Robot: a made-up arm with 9 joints. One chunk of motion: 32 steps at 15 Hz.
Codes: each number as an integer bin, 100 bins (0 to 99) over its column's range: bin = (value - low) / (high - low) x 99, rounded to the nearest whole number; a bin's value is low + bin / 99 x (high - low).
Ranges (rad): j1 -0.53..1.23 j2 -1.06..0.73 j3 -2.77..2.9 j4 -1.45..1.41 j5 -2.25..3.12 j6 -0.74..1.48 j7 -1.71..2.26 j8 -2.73..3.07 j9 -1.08..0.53
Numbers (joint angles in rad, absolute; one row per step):
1: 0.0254 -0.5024 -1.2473 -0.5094 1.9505 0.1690 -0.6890 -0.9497 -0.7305
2: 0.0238 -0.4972 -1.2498 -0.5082 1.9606 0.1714 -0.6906 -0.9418 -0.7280
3: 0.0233 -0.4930 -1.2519 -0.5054 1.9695 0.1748 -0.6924 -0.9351 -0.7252
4: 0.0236 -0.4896 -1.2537 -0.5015 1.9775 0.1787 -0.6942 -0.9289 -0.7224
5: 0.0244 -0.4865 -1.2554 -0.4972 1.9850 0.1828 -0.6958 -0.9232 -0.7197
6: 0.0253 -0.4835 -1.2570 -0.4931 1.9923 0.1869 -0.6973 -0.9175 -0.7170
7: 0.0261 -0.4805 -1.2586 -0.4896 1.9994 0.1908 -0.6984 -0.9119 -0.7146
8: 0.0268 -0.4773 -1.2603 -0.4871 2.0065 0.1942 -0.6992 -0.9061 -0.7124
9: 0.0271 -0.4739 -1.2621 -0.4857 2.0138 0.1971 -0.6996 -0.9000 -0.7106
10: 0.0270 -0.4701 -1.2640 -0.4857 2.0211 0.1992 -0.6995 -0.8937 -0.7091
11: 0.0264 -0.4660 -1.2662 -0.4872 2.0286 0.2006 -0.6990 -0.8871 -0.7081
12: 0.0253 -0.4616 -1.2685 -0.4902 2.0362 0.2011 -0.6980 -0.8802 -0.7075
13: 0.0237 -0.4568 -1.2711 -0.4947 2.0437 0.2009 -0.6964 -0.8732 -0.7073
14: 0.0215 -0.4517 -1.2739 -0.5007 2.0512 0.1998 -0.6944 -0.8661 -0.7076
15: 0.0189 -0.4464 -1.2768 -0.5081 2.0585 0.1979 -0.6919 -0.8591 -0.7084
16: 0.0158 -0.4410 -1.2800 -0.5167 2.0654 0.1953 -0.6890 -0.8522 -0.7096
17: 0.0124 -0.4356 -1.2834 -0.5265 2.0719 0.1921 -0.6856 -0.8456 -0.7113
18: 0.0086 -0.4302 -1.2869 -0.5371 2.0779 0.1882 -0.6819 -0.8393 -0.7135
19: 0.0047 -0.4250 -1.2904 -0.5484 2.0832 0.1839 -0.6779 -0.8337 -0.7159
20: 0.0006 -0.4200 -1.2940 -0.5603 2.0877 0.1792 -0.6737 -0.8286 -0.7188
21: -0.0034 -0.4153 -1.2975 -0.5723 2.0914 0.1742 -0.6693 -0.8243 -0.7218
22: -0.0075 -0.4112 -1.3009 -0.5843 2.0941 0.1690 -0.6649 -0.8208 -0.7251
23: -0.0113 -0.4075 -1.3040 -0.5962 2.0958 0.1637 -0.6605 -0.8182 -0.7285
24: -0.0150 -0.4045 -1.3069 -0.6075 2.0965 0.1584 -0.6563 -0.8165 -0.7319
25: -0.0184 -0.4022 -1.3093 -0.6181 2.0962 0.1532 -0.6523 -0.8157 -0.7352
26: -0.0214 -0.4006 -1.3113 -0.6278 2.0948 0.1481 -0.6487 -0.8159 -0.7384
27: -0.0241 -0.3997 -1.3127 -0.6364 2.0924 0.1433 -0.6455 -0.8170 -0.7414
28: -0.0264 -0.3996 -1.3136 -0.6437 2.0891 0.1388 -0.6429 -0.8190 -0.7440
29: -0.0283 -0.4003 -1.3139 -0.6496 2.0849 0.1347 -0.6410 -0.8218 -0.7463
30: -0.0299 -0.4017 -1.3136 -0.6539 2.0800 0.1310 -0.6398 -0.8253 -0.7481
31: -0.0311 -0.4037 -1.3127 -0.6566 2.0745 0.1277 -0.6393 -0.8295 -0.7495
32: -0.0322 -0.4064 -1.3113 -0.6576 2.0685 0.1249 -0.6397 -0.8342 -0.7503
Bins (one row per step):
1: 31 31 27 33 77 41 25 30 21
2: 31 31 27 33 78 41 25 31 22
3: 31 31 27 33 78 41 25 31 22
4: 31 32 26 33 78 41 25 31 22
5: 31 32 26 33 78 41 25 31 22
6: 31 32 26 33 78 41 25 31 22
7: 31 32 26 33 78 42 25 31 22
8: 31 32 26 33 78 42 25 31 23
9: 31 32 26 33 79 42 25 31 23
10: 31 33 26 33 79 42 25 31 23
11: 31 33 26 33 79 42 25 31 23
12: 31 33 26 33 79 42 25 32 23
13: 31 33 26 33 79 42 25 32 23
14: 31 34 26 33 79 42 25 32 23
15: 31 34 26 33 79 42 25 32 23
16: 31 34 26 32 80 42 25 32 23
17: 31 35 26 32 80 42 26 32 23
18: 30 35 26 32 80 41 26 32 23
19: 30 35 26 31 80 41 26 32 22
20: 30 35 26 31 80 41 26 32 22
21: 30 36 26 30 80 41 26 33 22
22: 29 36 26 30 80 41 26 33 22
23: 29 36 26 30 80 40 26 33 22
24: 29 36 26 29 80 40 26 33 21
25: 29 36 26 29 80 40 26 33 21
26: 29 36 25 28 80 40 26 33 21
27: 28 37 25 28 80 39 27 33 21
28: 28 37 25 28 80 39 27 33 21
29: 28 36 25 28 80 39 27 33 21
30: 28 36 25 28 80 39 27 33 20
31: 28 36 25 27 80 39 27 32 20
32: 28 36 25 27 80 39 27 32 20

